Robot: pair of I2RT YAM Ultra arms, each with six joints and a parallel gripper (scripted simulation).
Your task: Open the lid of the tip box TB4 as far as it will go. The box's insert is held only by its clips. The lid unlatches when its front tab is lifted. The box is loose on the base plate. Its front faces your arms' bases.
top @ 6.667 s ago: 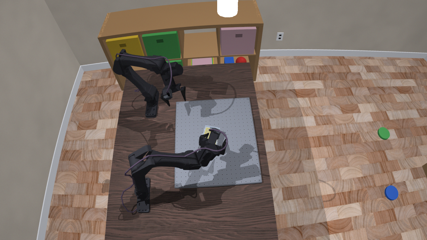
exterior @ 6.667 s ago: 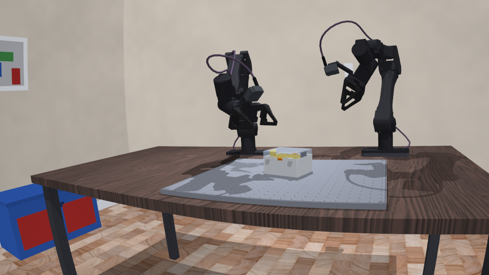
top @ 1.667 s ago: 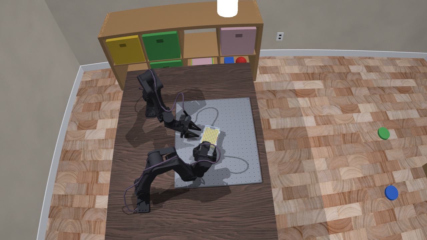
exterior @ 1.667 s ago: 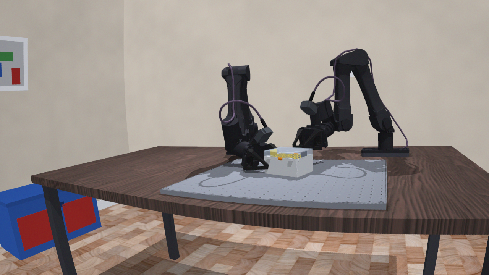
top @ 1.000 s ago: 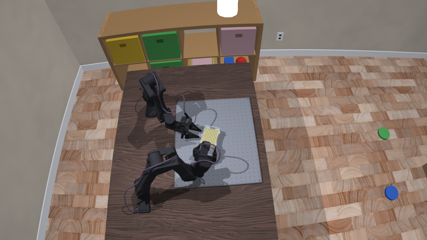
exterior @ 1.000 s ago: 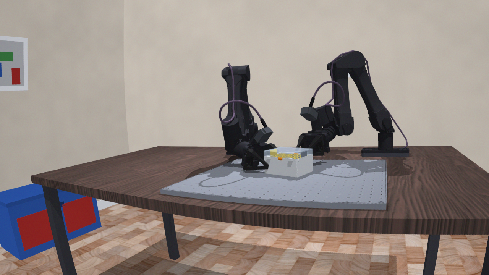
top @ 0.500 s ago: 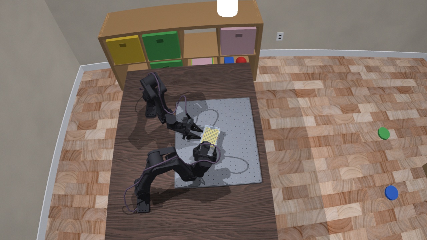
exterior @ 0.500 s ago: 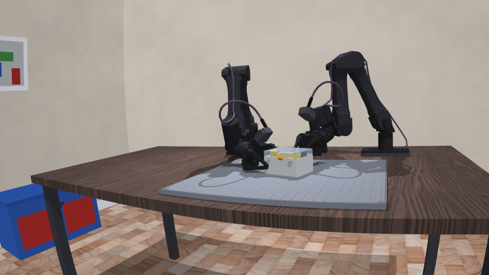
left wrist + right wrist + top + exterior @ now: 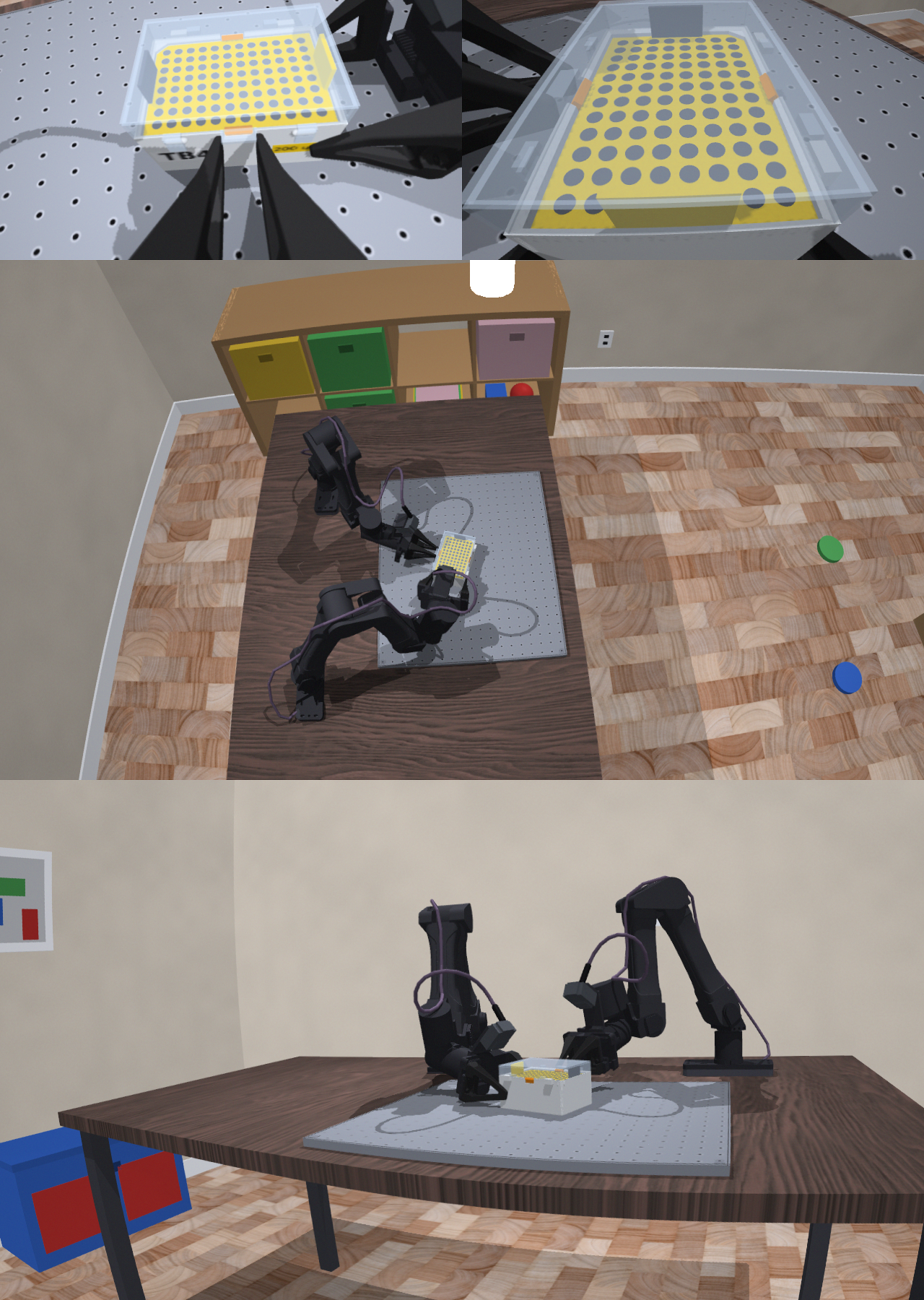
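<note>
Now: left hand 5 cm short of the tip box TB4, 2 cm to the left of it and 1 cm above it. Round my left hand: yellow tip box insert (5 cm ahead, 2 cm to the right).
Now: the tip box TB4 5 cm to the left of my right hand, 2 cm ahead of it and 2 cm above it. Round my right hand: yellow tip box insert: 5 cm to the left, 3 cm above, 2 cm ahead.
</note>
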